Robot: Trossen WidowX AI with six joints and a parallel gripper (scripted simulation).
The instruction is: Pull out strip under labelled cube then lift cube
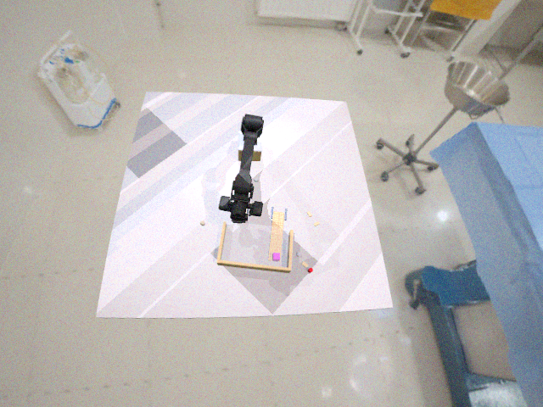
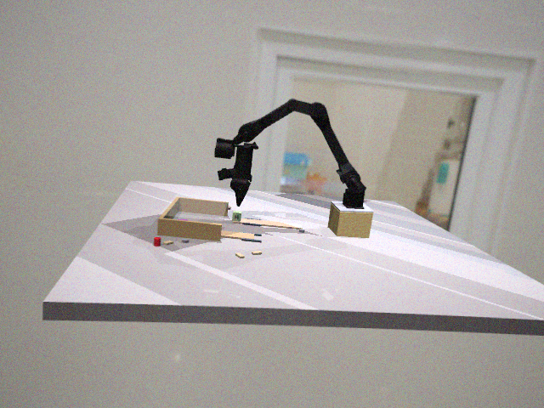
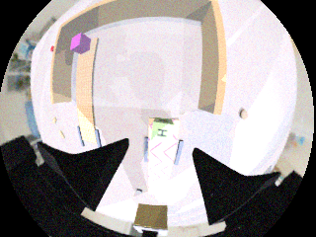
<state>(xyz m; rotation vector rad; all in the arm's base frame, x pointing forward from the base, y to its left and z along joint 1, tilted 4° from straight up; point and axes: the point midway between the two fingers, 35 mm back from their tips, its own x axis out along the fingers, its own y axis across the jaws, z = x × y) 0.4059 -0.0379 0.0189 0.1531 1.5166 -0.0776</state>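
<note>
Right now the labelled cube is 50 mm below my gripper tip. Also, from my gripper tip: zigzag strip (110 mm behind, 10 mm to the left, 60 mm below); then red peg (250 mm ahead, 320 mm to the left, 50 mm below).
</note>
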